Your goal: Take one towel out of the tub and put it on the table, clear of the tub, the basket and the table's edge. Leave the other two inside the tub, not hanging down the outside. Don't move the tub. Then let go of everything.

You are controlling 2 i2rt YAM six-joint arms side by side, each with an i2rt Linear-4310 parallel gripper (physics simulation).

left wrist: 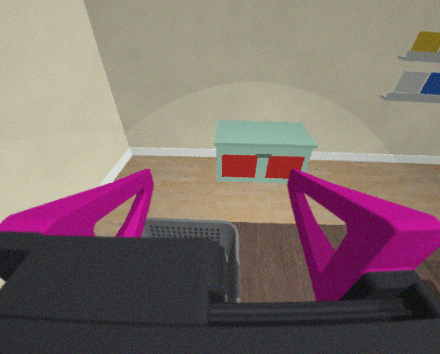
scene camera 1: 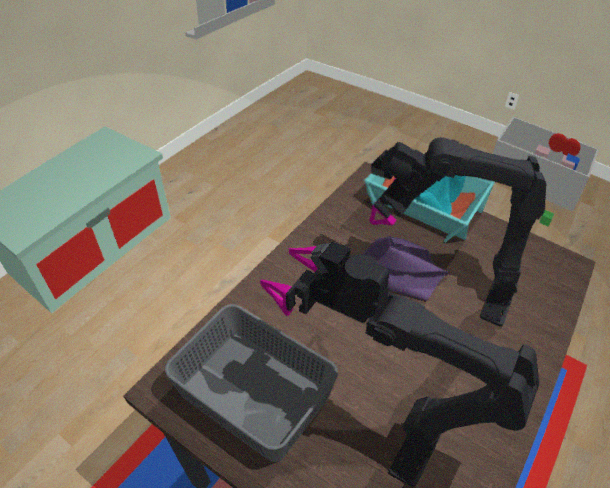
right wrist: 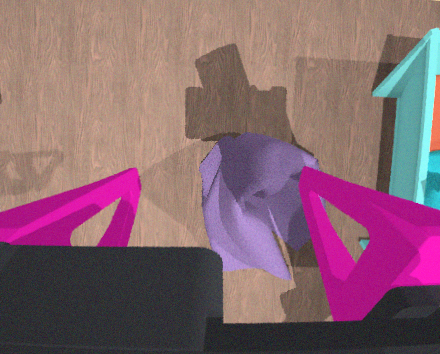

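Note:
A purple towel (scene camera 1: 417, 284) (right wrist: 240, 220) lies crumpled on the table (scene camera 1: 351, 407), apart from the turquoise tub (scene camera 1: 437, 221) (right wrist: 410, 150) and the basket. Inside the tub are a teal towel (scene camera 1: 445, 193) (right wrist: 434, 185) and an orange towel (scene camera 1: 461, 204) (right wrist: 436, 115); no part of them shows hanging outside. My right gripper (scene camera 1: 381, 219) (right wrist: 219, 176) is open and empty, above the table near the tub's front left; the purple towel is below it in the right wrist view. My left gripper (scene camera 1: 276, 265) (left wrist: 220, 176) is open and empty, in the air between the basket and the purple towel.
A grey basket (scene camera 1: 325, 374) (left wrist: 185, 231) stands on the table at the lower left, holding shadows of the left arm. The right arm reaches over the tub and partly hides it. The left arm partly covers the purple towel in scene camera 1. A green cabinet (scene camera 1: 76, 188) stands beyond the table.

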